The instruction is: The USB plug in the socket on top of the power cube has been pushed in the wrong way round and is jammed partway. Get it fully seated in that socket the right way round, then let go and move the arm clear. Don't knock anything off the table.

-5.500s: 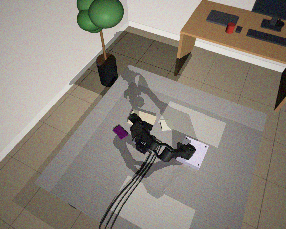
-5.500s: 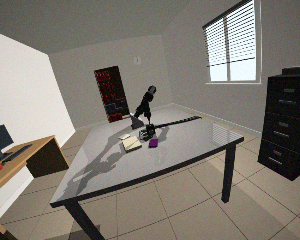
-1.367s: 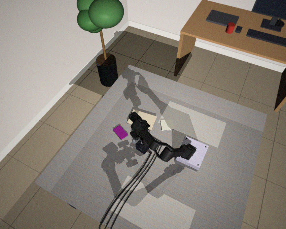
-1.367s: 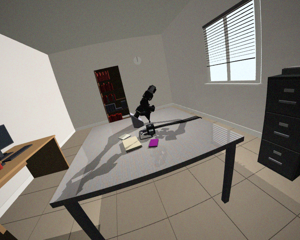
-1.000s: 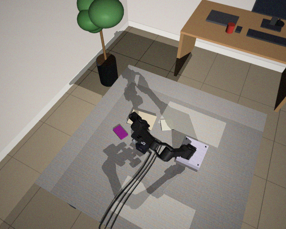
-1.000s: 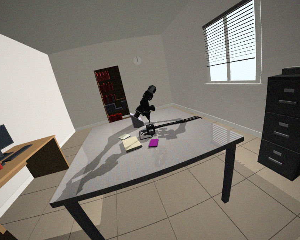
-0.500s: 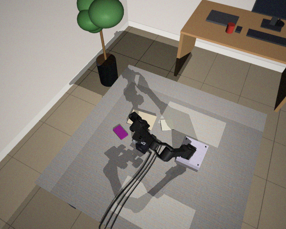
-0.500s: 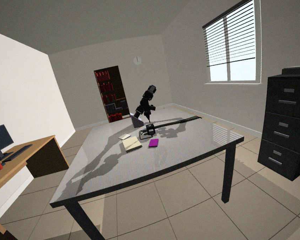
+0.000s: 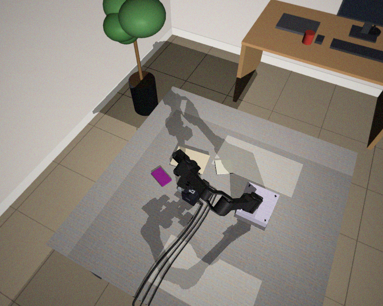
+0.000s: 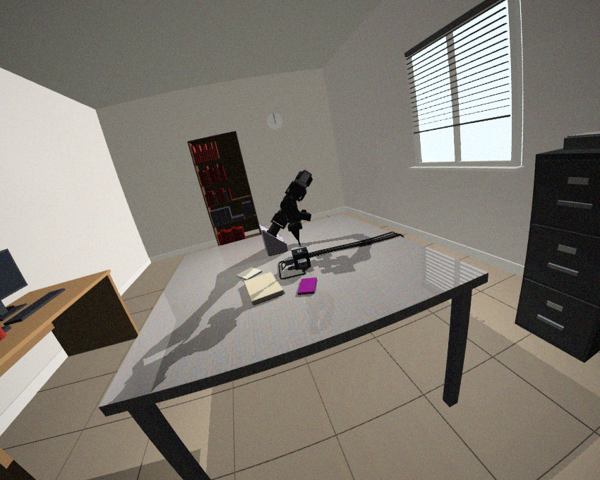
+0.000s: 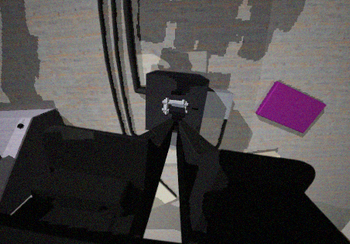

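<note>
Right now the silver-edged USB plug is 20 mm below my gripper tip. From my gripper tip the other things lie so: beige notebook (210 mm to the right, 140 mm ahead, 130 mm below); then small note (280 mm to the right, 130 mm below, 50 mm behind); then magenta card (220 mm ahead, 130 mm below, 20 mm to the right).
</note>
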